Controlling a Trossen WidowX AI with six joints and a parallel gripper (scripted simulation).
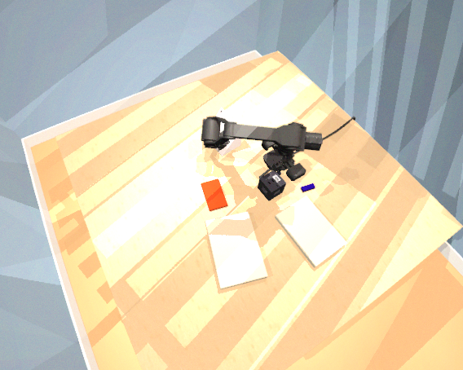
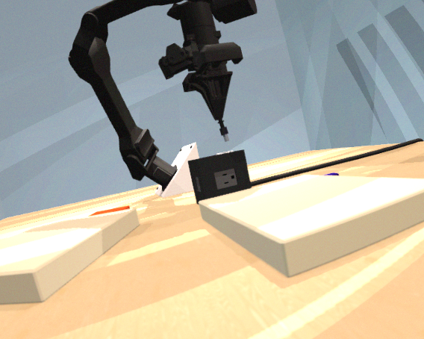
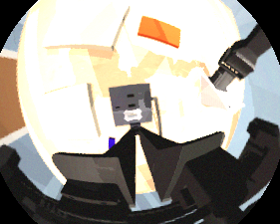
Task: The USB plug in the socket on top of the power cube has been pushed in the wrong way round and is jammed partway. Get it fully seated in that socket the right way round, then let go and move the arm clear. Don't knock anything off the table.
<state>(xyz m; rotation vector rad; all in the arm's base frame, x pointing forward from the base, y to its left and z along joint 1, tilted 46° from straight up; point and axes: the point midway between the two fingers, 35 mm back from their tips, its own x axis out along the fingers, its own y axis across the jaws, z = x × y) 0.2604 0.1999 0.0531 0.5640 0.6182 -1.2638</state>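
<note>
The usb plug is 20 mm below my gripper tip. Round my gripper tip: red flat block: 240 mm to the right, 130 mm below, 70 mm behind; small dark blue block: 130 mm to the left, 130 mm below, 70 mm ahead.
</note>
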